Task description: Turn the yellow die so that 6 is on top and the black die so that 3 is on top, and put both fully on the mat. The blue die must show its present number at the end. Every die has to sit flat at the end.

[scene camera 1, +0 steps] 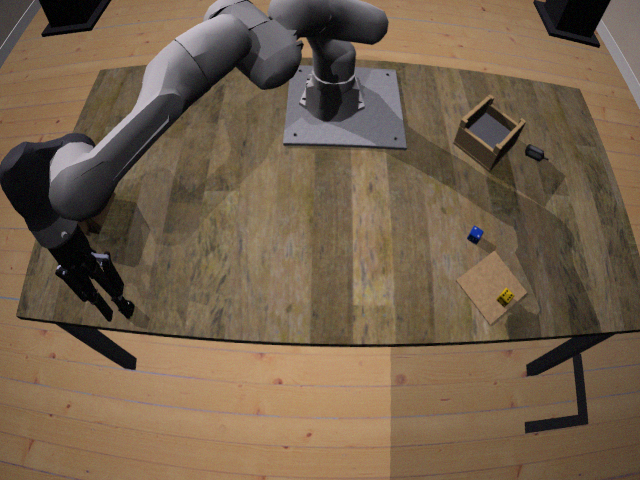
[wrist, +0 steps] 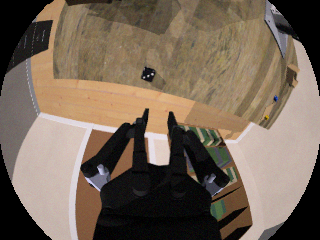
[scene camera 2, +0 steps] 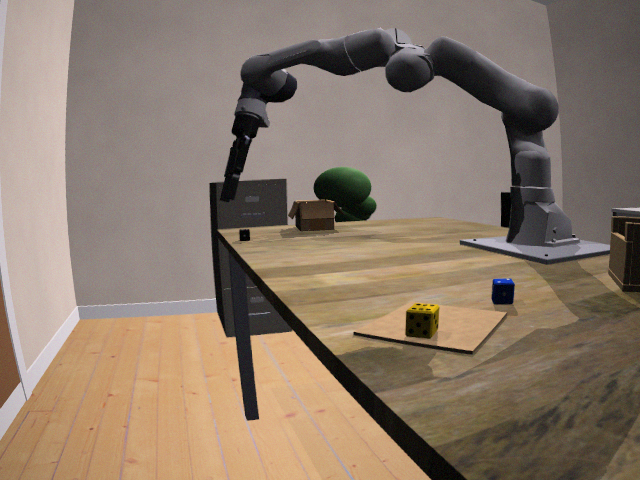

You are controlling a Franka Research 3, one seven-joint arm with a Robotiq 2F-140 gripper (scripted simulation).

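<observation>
My gripper shows in the wrist view (158,115), in scene camera 1 and in scene camera 2. On the gripper, (scene camera 1: 116,282) and (scene camera 2: 238,158) are the same spot.
</observation>
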